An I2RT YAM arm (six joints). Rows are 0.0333 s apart.
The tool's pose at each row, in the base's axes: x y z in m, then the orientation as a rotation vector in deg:
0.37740, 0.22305, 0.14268, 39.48, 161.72, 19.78
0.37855, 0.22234, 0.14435, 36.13, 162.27, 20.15
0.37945, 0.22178, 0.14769, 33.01, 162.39, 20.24
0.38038, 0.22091, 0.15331, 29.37, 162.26, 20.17
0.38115, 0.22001, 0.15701, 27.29, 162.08, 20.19
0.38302, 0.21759, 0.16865, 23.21, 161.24, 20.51
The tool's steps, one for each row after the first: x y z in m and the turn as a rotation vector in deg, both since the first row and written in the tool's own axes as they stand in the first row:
-0.00159, 0.00033, -0.00141, -0.48, 0.21, -2.27
-0.00314, 0.00115, -0.00444, -0.87, 0.02, -4.38
-0.00521, 0.00234, -0.00969, -1.29, -0.44, -6.87
-0.00687, 0.00291, -0.01315, -1.59, -0.75, -8.28
-0.01140, 0.00482, -0.02414, -2.49, -1.68, -11.05

